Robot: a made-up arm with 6 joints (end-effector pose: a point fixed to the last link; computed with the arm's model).
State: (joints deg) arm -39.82 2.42 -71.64 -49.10 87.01 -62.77
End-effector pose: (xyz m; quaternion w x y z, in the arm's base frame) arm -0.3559 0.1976 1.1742 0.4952 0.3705 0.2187 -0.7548
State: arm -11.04 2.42 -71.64 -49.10 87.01 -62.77
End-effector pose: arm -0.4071 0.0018 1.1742 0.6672 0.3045 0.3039 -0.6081
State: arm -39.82 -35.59 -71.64 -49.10 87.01 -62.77
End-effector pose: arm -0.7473 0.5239 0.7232 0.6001 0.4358 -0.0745 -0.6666
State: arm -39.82 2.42 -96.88 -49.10 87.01 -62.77
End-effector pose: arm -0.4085 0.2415 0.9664 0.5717 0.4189 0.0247 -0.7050
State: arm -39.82 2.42 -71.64 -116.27 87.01 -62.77
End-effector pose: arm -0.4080 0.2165 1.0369 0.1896 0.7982 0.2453 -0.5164
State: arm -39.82 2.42 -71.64 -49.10 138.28 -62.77
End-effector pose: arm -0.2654 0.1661 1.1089 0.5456 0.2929 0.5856 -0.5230
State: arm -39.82 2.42 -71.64 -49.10 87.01 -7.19
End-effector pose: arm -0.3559 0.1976 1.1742 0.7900 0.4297 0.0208 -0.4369
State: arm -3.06 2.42 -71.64 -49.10 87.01 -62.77
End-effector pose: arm -0.4034 -0.0547 1.1742 0.7079 0.2826 0.3244 -0.5602
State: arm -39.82 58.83 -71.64 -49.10 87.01 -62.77
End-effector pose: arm 0.3988 -0.4317 1.0761 0.2448 0.2024 0.6009 -0.7335
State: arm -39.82 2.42 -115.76 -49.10 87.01 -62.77
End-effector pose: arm -0.4001 0.2344 0.8025 0.6111 0.4420 -0.1217 -0.6453
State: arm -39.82 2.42 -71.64 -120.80 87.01 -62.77
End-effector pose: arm -0.4073 0.2225 1.0282 0.1654 0.8187 0.2441 -0.4928
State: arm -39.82 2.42 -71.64 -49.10 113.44 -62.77
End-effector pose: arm -0.3093 0.1694 1.1461 0.5345 0.3390 0.4182 -0.6516
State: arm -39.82 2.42 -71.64 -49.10 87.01 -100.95
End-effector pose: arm -0.3559 0.1976 1.1742 0.2211 0.2786 0.3279 -0.8752
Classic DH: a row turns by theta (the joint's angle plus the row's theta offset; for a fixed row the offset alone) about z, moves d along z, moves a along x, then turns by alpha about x. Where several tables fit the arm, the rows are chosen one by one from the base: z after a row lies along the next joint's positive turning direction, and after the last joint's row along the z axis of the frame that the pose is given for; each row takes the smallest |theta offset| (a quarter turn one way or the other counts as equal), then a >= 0, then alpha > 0; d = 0 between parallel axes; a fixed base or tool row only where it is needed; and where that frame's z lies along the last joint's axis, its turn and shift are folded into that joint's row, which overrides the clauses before.
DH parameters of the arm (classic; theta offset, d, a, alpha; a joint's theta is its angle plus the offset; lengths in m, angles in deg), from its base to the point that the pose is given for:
joint 1: 0 0.209 0 -90
joint 2: -90 0 0.709 0
joint 3: 90 0.025 0 90
joint 4: 0 0.486 0 -90
joint 5: 0 0 0 90
joint 6: 0 0.134 0 0

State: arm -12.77 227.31 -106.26 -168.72 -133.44 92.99
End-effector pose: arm -0.2174 0.0944 -0.5566 0.3133 0.4865 -0.6253 -0.5236
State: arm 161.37 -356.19 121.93 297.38 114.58 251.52
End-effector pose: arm -0.3180 0.1950 0.6196 0.1540 0.4873 0.5574 0.6542
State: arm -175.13 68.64 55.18 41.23 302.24 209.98
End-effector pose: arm -1.1709 -0.0499 0.2278 0.7501 -0.4545 -0.4214 0.2304
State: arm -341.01 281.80 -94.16 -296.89 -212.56 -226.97
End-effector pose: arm -0.7628 -0.1680 -0.0114 0.6780 -0.2521 0.0508 0.6886
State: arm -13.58 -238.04 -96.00 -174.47 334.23 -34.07
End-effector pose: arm 0.9007 -0.1861 0.3538 0.3189 0.4288 0.0774 0.8417
